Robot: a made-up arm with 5 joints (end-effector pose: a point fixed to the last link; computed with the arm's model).
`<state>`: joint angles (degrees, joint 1 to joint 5).
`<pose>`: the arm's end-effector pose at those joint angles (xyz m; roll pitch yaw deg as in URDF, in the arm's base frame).
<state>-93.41 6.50 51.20 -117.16 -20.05</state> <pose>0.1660 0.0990 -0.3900 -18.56 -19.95 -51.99</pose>
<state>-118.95 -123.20 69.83 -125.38 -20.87</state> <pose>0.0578 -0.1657 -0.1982 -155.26 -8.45 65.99</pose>
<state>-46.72 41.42 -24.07 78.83 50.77</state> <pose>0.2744 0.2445 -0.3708 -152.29 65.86 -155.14</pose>
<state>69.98 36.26 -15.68 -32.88 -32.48</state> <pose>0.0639 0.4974 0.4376 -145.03 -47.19 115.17</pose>
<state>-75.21 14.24 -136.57 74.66 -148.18</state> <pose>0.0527 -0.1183 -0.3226 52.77 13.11 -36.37</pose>
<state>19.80 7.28 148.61 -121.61 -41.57</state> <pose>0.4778 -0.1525 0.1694 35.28 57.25 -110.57</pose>
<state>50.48 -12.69 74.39 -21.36 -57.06</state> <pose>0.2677 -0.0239 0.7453 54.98 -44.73 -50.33</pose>
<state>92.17 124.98 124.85 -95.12 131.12</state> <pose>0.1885 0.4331 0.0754 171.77 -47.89 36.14</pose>
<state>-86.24 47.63 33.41 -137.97 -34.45</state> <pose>0.1952 0.2574 -0.1604 8.05 -15.33 -55.75</pose>
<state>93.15 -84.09 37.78 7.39 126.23</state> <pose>0.1696 -0.4005 0.5219 -103.64 -10.71 -84.65</pose>
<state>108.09 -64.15 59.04 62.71 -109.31</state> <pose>-0.3186 -0.0378 0.6622 -5.96 -79.71 -26.73</pose>
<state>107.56 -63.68 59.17 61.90 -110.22</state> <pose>-0.3119 -0.0344 0.6671 -5.93 -79.36 -27.88</pose>
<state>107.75 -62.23 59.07 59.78 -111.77</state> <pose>-0.3110 -0.0255 0.6731 -2.72 -79.54 -33.42</pose>
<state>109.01 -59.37 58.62 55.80 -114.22</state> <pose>-0.3190 -0.0086 0.6801 6.74 -80.23 -46.89</pose>
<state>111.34 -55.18 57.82 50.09 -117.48</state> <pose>-0.3364 0.0159 0.6864 25.50 -80.51 -71.16</pose>
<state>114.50 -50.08 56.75 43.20 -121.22</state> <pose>-0.3620 0.0452 0.6899 48.18 -78.77 -100.21</pose>
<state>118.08 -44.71 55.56 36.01 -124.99</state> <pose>-0.3928 0.0756 0.6886 63.12 -74.73 -121.54</pose>
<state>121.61 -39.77 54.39 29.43 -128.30</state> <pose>-0.4248 0.1031 0.6822 69.97 -69.67 -133.96</pose>
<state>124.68 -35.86 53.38 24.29 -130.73</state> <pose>-0.4536 0.1246 0.6722 72.87 -64.98 -140.97</pose>
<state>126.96 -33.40 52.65 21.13 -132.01</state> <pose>-0.4757 0.1381 0.6613 74.35 -61.62 -144.77</pose>
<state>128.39 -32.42 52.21 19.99 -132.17</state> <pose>-0.4900 0.1437 0.6519 75.57 -59.93 -146.61</pose>
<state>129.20 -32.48 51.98 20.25 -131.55</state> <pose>-0.4986 0.1437 0.6443 76.86 -59.49 -147.37</pose>
